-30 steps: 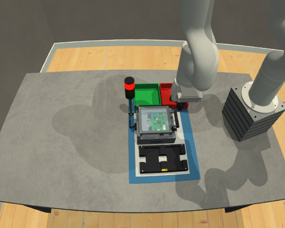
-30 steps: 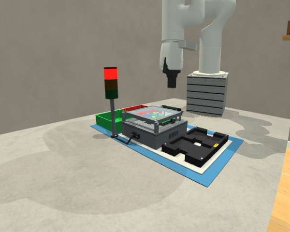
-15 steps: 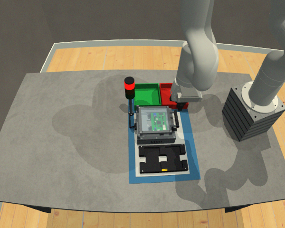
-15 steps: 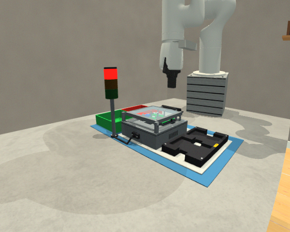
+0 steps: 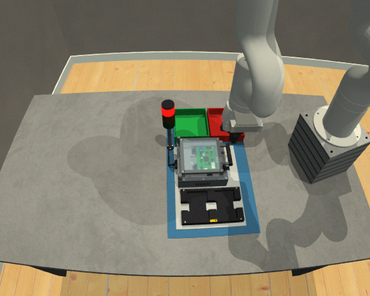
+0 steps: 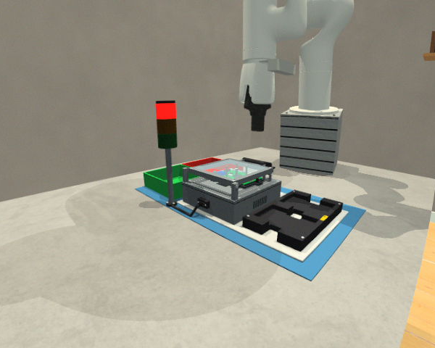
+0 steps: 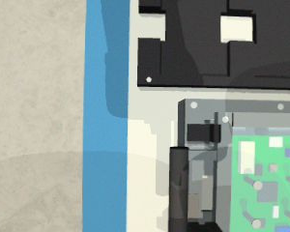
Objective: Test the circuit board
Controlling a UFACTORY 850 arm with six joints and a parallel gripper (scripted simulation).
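Now: the black latch block 11 cm below my hand, 6 cm to the left of it and 2 cm ahead of it. The rest, counted from my hand: tester bed: 13 cm below, 9 cm ahead, 1 cm to the left; then tester lid: 11 cm below, 9 cm ahead; then green circuit board: 13 cm below, 8 cm ahead.
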